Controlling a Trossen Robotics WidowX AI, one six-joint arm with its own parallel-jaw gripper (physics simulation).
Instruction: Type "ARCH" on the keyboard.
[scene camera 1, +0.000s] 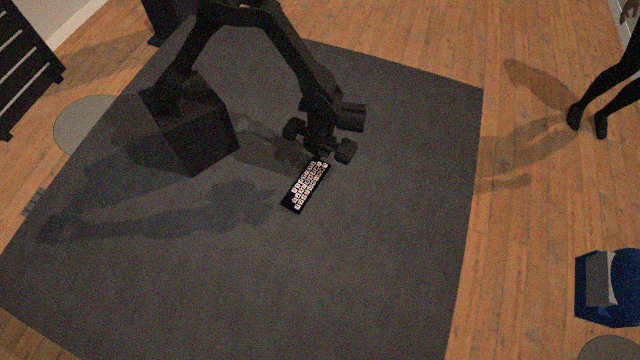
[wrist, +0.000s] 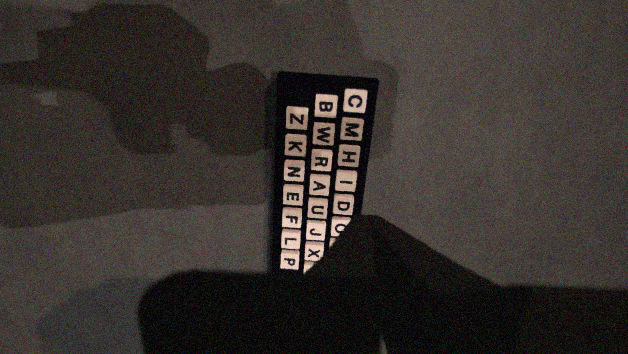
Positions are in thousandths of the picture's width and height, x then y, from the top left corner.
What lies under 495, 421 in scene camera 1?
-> My gripper.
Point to my gripper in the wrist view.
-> At 580, 640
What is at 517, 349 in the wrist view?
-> A black keyboard.
